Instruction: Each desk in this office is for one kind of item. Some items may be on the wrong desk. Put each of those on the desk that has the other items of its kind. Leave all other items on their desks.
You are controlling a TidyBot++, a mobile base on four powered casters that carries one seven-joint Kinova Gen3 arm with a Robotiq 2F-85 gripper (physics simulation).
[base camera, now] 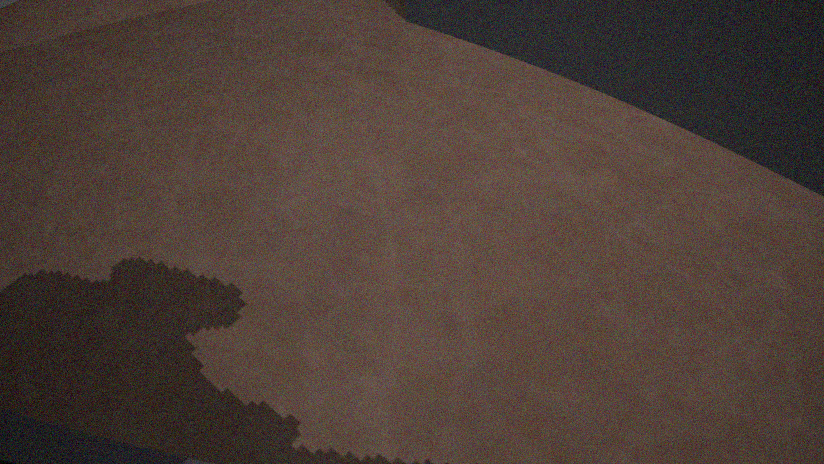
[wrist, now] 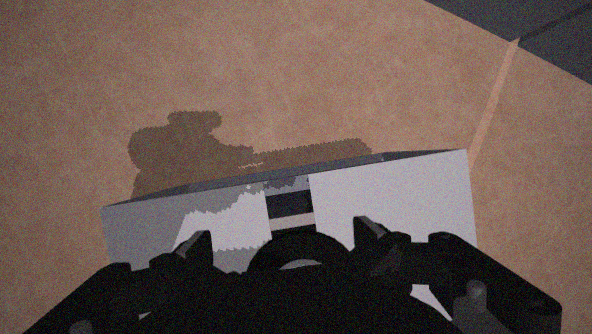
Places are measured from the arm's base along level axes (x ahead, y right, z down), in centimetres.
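Pixels of known places: gripper, fingertip midpoint: [wrist: 283,239].
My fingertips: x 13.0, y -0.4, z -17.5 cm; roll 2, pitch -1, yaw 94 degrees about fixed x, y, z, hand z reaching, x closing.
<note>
Behind a point stands the place of what it marks.
No desk and no item shows in either view. My gripper [wrist: 283,239] @(x 13.0, y -0.4, z -17.5 cm) is open and empty in the wrist view. Its two black fingers stand wide apart at the lower middle, above the white and grey top of my own base [wrist: 395,195] @(x 10.4, y 14.2, z 1.4 cm), with a dark gap between the two white panels. The gripper does not show in the base camera view.
Brown floor [base camera: 461,230] @(x 41.8, y 2.6, z 39.7 cm) [wrist: 300,75] @(x 39.1, y 7.9, z 39.7 cm) spreads around the base. A dark grey surface [base camera: 663,46] @(x 67.1, y 26.7, z 30.0 cm) [wrist: 560,35] @(x 37.8, y 75.3, z 29.2 cm) borders it at the upper right. A light strip [wrist: 492,100] crosses the floor to the right. Dark jagged shadows [base camera: 115,345] @(x 25.3, y -25.4, z 39.7 cm) [wrist: 170,155] @(x 23.1, y -30.7, z 39.7 cm) lie on the floor.
</note>
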